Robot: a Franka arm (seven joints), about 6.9 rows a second.
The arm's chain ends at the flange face. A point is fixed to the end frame.
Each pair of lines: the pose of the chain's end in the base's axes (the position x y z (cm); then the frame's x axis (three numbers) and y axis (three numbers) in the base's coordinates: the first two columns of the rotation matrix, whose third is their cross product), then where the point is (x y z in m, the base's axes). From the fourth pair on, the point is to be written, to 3 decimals.
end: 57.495, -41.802, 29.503, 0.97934, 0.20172, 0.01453, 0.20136, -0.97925, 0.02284
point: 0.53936 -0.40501 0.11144
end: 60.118, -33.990, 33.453, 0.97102, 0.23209, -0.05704, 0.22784, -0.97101, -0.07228
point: 0.54862 -0.31416 0.15644
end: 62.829, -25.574, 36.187, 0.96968, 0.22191, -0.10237, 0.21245, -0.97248, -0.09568
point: 0.56727 -0.22708 0.18695
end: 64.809, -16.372, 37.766, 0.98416, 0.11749, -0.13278, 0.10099, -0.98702, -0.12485
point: 0.585 -0.124 0.206
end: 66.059, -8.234, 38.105, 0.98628, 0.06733, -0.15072, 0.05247, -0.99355, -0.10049
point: 0.596 -0.044 0.209
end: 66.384, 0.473, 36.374, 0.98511, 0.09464, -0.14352, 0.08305, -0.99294, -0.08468
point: 0.600 0.038 0.191
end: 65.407, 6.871, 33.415, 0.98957, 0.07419, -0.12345, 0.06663, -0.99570, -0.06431
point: 0.595 0.100 0.159
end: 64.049, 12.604, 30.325, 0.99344, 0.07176, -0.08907, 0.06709, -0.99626, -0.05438
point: 0.587 0.156 0.126
